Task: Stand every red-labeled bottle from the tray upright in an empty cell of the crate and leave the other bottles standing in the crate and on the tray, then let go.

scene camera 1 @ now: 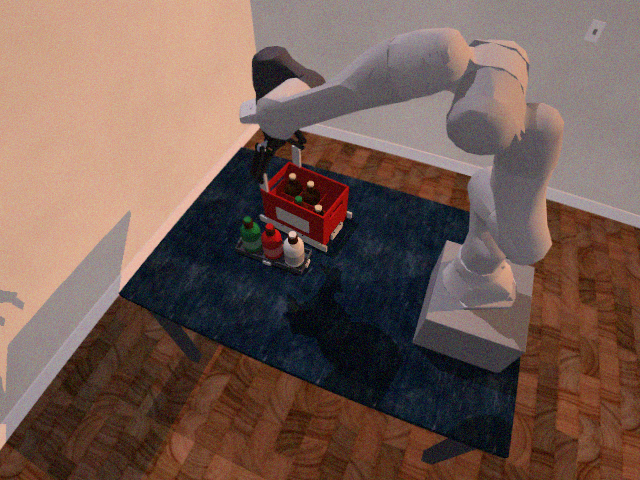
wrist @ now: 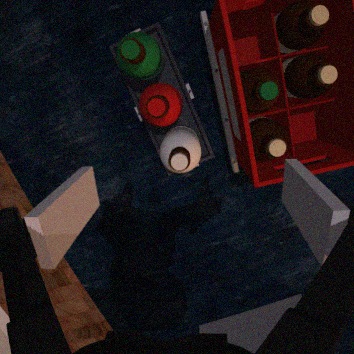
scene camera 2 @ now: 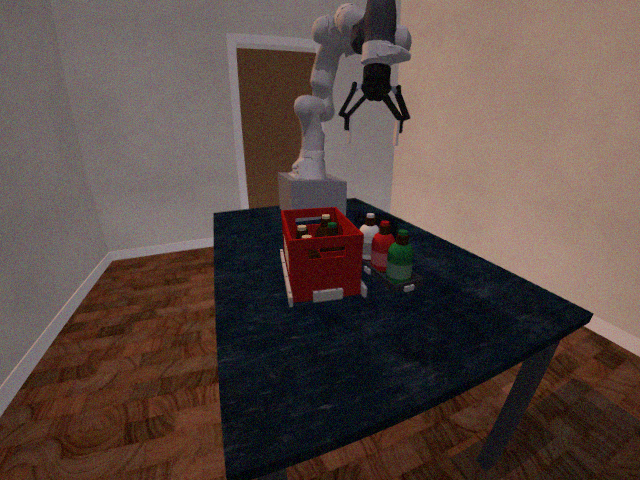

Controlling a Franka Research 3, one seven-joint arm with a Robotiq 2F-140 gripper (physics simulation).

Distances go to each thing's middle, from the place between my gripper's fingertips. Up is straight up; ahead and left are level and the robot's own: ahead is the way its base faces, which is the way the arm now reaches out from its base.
Right now the red bottle (scene camera 2: 381,241) is 60 mm ahead of my hand, 20 mm to the left of it and 300 mm below it.
